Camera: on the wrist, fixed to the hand. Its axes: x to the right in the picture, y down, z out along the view.
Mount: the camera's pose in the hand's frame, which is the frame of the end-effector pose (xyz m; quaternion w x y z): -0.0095 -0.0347 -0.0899 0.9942 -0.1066 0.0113 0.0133
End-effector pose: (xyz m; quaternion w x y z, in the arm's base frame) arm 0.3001 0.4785 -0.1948 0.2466 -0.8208 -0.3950 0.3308
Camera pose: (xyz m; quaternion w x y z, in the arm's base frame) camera 0.3451 0.4775 -0.1091 0.1577 -0.8513 -0.4143 0.2808
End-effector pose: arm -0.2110 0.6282 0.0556 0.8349 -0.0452 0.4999 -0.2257
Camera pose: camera -0.3032 0.6147 0.0292 0.8226 -0.1247 0.5311 -0.1605
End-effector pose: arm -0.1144 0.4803 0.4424 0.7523 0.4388 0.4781 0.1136
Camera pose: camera -0.2016 0.5038 0.4074 0.7878 0.3611 0.4659 0.1789
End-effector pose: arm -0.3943 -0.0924 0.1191 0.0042 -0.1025 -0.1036 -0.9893
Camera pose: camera -0.4042 -0.0771 0.0240 0.0076 -0.0925 0.0039 -0.9957
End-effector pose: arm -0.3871 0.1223 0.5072 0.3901 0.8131 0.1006 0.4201
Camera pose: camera -0.4558 0.1905 0.5073 0.4678 0.7634 0.0488 0.4428
